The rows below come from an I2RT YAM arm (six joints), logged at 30 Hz.
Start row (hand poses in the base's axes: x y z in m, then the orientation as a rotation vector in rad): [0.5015, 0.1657, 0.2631, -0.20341, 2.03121, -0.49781]
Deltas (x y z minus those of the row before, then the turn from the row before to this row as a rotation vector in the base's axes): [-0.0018, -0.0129, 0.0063, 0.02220, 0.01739, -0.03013]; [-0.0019, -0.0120, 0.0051, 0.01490, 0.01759, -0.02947]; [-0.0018, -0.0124, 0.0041, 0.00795, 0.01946, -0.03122]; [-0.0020, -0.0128, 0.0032, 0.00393, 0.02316, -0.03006]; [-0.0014, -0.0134, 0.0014, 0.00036, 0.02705, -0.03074]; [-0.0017, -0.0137, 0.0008, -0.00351, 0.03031, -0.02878]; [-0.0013, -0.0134, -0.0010, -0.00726, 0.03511, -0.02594]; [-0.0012, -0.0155, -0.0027, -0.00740, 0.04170, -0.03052]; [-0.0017, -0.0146, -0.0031, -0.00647, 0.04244, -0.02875]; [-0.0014, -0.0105, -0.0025, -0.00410, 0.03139, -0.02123]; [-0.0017, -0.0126, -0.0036, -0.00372, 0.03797, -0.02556]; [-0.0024, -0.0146, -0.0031, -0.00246, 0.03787, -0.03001]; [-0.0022, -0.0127, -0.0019, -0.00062, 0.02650, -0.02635]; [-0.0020, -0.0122, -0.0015, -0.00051, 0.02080, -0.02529]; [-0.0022, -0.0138, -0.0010, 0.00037, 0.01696, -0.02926]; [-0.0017, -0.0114, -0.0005, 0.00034, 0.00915, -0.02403]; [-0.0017, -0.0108, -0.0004, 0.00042, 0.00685, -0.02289]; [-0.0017, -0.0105, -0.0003, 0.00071, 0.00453, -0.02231]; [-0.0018, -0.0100, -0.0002, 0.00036, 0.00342, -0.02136]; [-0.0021, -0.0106, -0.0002, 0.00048, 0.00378, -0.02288]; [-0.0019, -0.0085, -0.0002, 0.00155, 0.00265, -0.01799]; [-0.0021, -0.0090, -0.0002, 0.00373, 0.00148, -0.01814]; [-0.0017, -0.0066, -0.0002, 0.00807, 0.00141, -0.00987]
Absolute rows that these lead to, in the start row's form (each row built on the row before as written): [0.4997, 0.1528, 0.2694, -0.16443, 2.05844, -0.49359]; [0.4978, 0.1408, 0.2745, -0.13016, 2.08379, -0.49638]; [0.4960, 0.1284, 0.2786, -0.09830, 2.10937, -0.50750]; [0.4940, 0.1156, 0.2818, -0.07062, 2.13716, -0.52236]; [0.4926, 0.1022, 0.2832, -0.04493, 2.16769, -0.54177]; [0.4909, 0.0885, 0.2840, -0.02403, 2.19988, -0.56467]; [0.4896, 0.0751, 0.2830, -0.00932, 2.23511, -0.59080]; [0.4884, 0.0596, 0.2803, 0.00879, 2.27700, -0.62061]; [0.4867, 0.0450, 0.2772, 0.02547, 2.31941, -0.64883]; [0.4853, 0.0345, 0.2747, 0.03832, 2.35085, -0.66907]; [0.4836, 0.0219, 0.2711, 0.05454, 2.38912, -0.69223]; [0.4812, 0.0073, 0.2680, 0.07703, 2.42809, -0.71614]; [0.4790, -0.0054, 0.2661, 0.10005, 2.45624, -0.73403]; [0.4770, -0.0176, 0.2646, 0.12408, 2.47868, -0.75015]; [0.4748, -0.0314, 0.2636, 0.15504, 2.49802, -0.76597]; [0.4731, -0.0428, 0.2631, 0.18237, 2.50915, -0.77768]; [0.4714, -0.0536, 0.2627, 0.20925, 2.51780, -0.78818]; [0.4697, -0.0641, 0.2624, 0.23643, 2.52411, -0.79738]; [0.4679, -0.0741, 0.2622, 0.26277, 2.52892, -0.80627]; [0.4658, -0.0847, 0.2620, 0.29110, 2.53397, -0.81567]; [0.4639, -0.0932, 0.2618, 0.31395, 2.53802, -0.82146]; [0.4618, -0.1022, 0.2616, 0.33815, 2.54188, -0.82414]; [0.4601, -0.1088, 0.2614, 0.35307, 2.54744, -0.81827]
